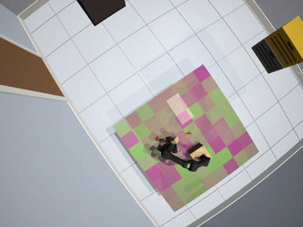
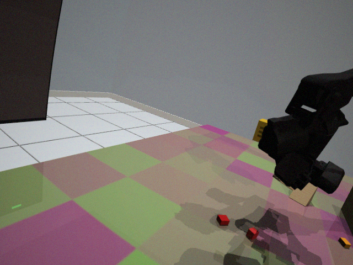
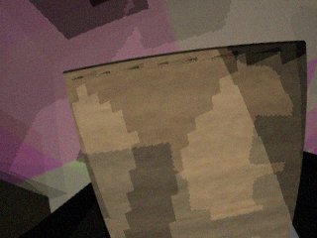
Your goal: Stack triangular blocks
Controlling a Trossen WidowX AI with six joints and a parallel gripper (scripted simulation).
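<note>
Right now the triangular wooden block is 160 mm to the right of my gripper tip, 110 mm behind it and 90 mm below it. The rest, counted from my gripper tip: orange cube 180 mm behind, 100 mm below, 50 mm to the left.
</note>
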